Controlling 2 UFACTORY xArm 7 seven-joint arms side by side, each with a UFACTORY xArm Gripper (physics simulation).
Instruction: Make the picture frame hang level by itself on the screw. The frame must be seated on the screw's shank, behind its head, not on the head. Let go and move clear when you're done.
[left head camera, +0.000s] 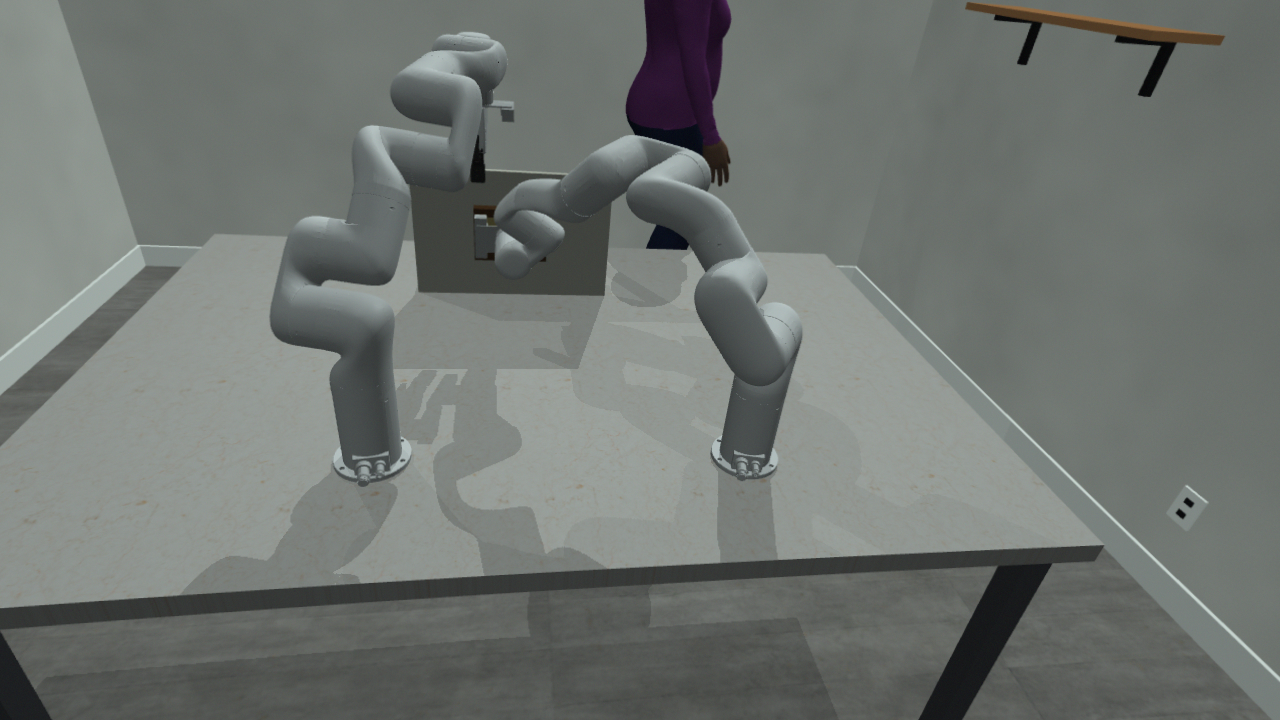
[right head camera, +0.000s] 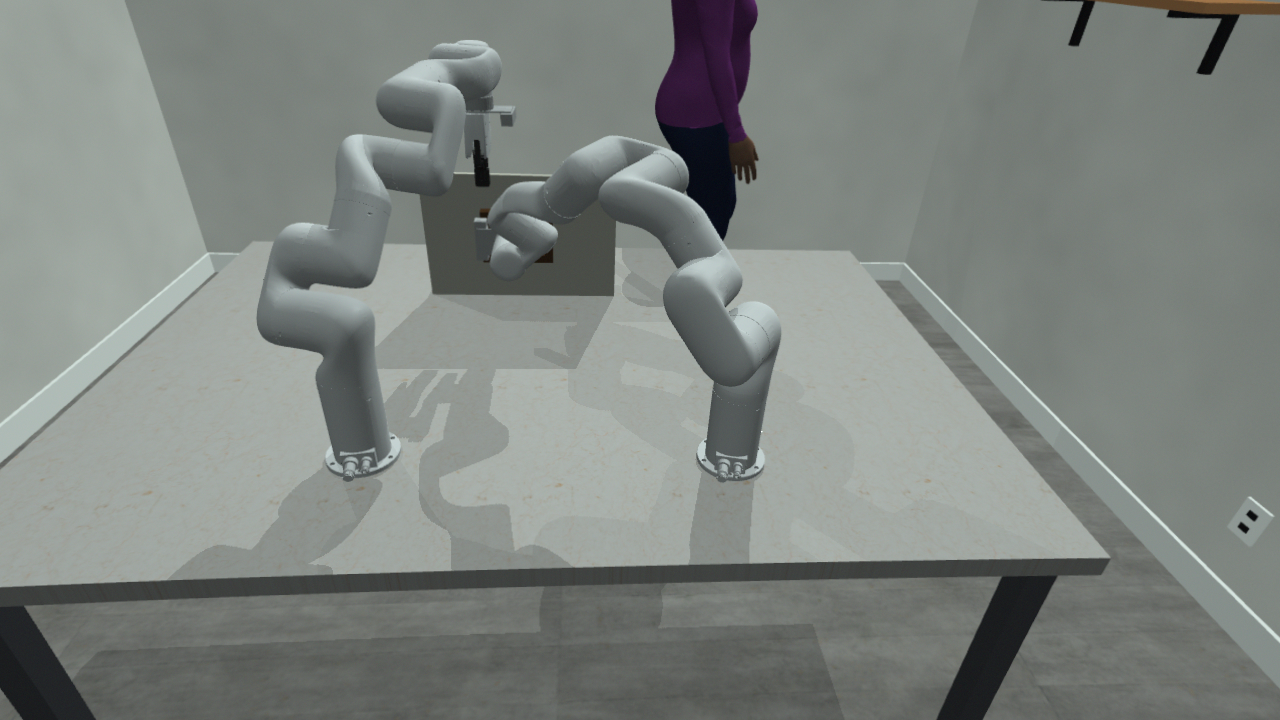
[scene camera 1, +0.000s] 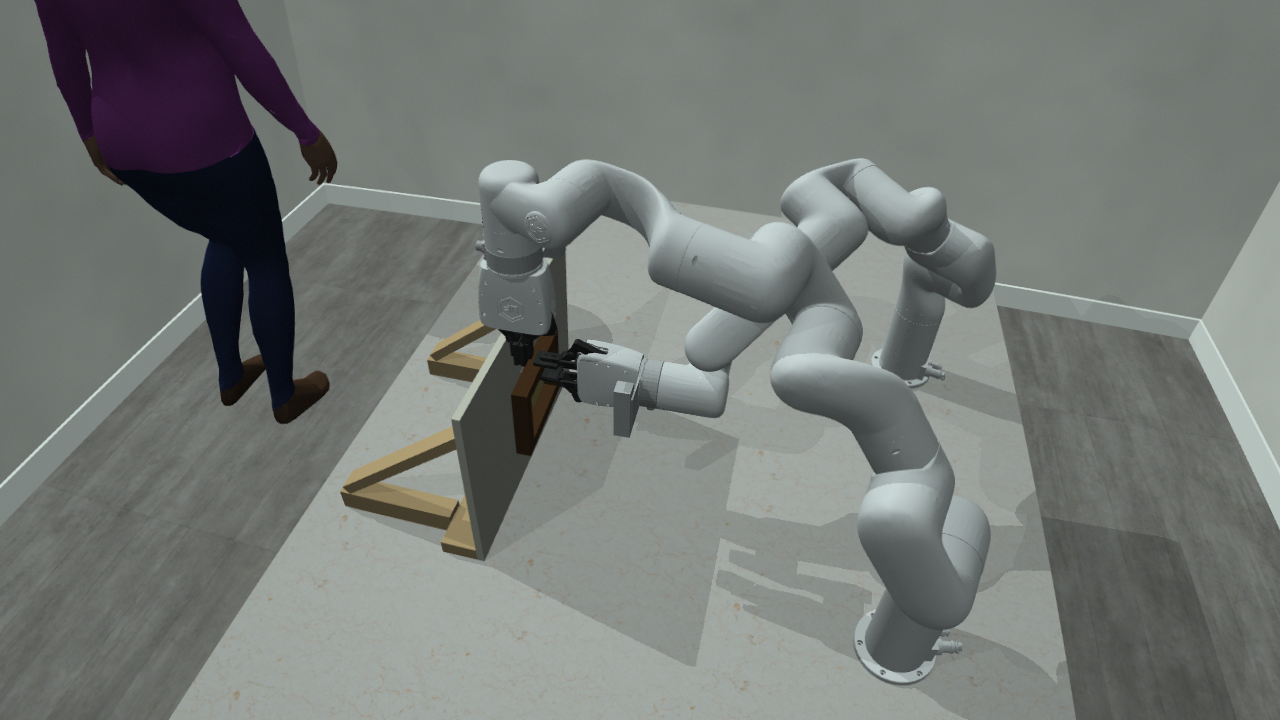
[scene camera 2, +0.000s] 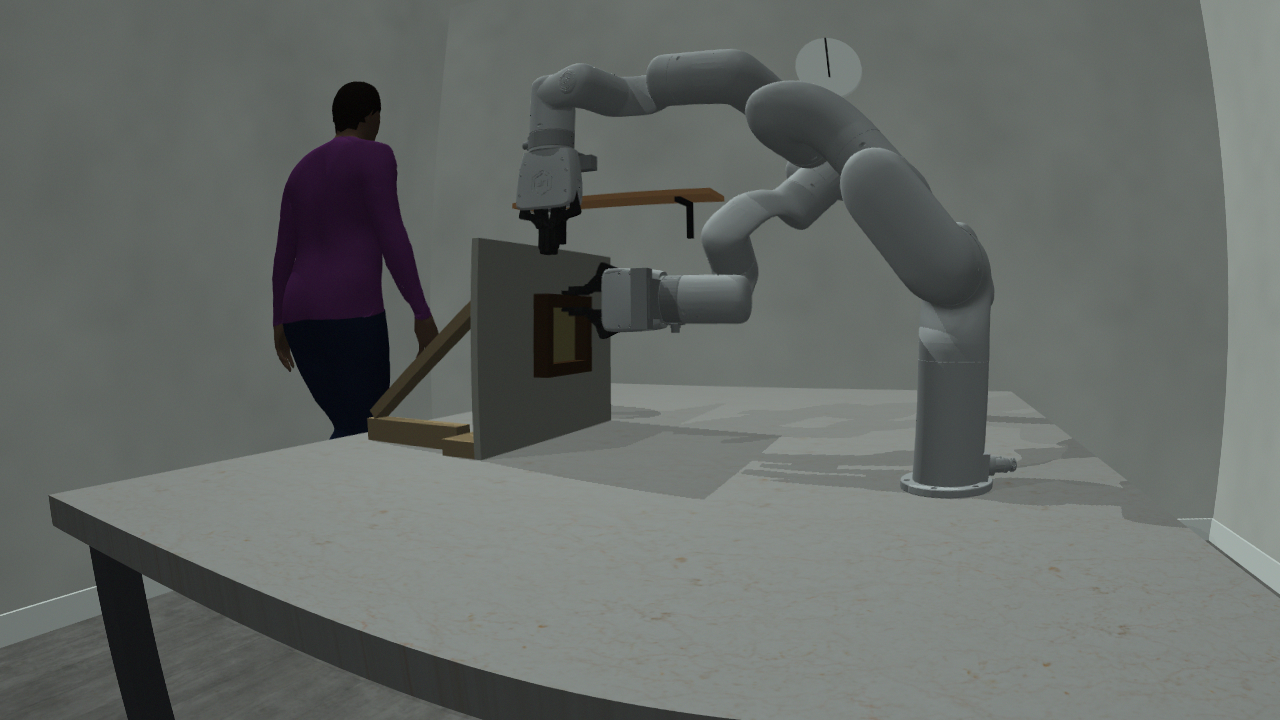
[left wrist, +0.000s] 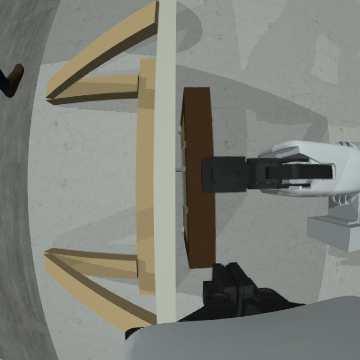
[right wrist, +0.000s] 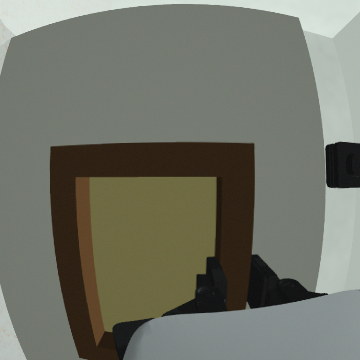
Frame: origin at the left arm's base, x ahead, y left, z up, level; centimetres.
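Seen in the pictures: left gripper, fingertip midpoint: (left head camera: 478, 181) (right head camera: 483, 185) (scene camera 1: 522, 360) (scene camera 2: 548, 254) (left wrist: 222, 282) (right wrist: 331, 164); right gripper, fingertip midpoint: (scene camera 1: 536, 364) (scene camera 2: 564, 301) (left wrist: 199, 175) (right wrist: 229, 275); left arm's base, link origin: (left head camera: 373, 458) (right head camera: 364, 454) (scene camera 1: 894, 647) (scene camera 2: 946, 486); right arm's base, link origin: (left head camera: 743, 457) (right head camera: 730, 458) (scene camera 1: 900, 369).
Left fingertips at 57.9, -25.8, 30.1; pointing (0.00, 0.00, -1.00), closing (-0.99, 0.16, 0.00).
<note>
Pixels of each thing's middle, then the offset from my left fingertips to it, as dx, dy, dz. "*": a spot on its surface instead. Level surfaces: height alone.
- brown picture frame, body centre: (right wrist: 150, 272) (left wrist: 192, 177) (scene camera 2: 563, 334) (scene camera 1: 536, 390) (left head camera: 510, 233) (right head camera: 517, 236) -0.1, -7.4, -12.8
- screw, surface spot: (left wrist: 181, 170) * +1.2, -8.2, -6.9
- table, surface height: dz -30.1
The brown picture frame (left head camera: 483, 209) (scene camera 1: 523, 420) (scene camera 2: 543, 335) (left wrist: 200, 115) (right wrist: 150, 160) is upright and looks level in front of the grey board (scene camera 1: 487, 483) (scene camera 2: 501, 358) (left wrist: 165, 175) (right wrist: 175, 75), with a small gap behind it. In the left wrist view the screw (left wrist: 179, 170) reaches from the board to the frame's back; its head and its seating are not clear. My right gripper (scene camera 1: 541, 367) (scene camera 2: 565, 300) (right wrist: 229, 275) is shut on the frame's top bar, one finger inside the opening, one above. My left gripper (scene camera 1: 519, 360) (scene camera 2: 548, 250) (left wrist: 222, 282) is shut and empty, above the frame near the board's top edge.
Wooden braces (scene camera 1: 402, 503) (scene camera 2: 416, 431) (left wrist: 90, 55) support the board from behind on the table (scene camera 1: 358, 626) (scene camera 2: 537, 573). A person (left head camera: 671, 80) (scene camera 1: 170, 125) (scene camera 2: 340, 232) stands behind the board. The two arms cross closely in scene camera 1.
</note>
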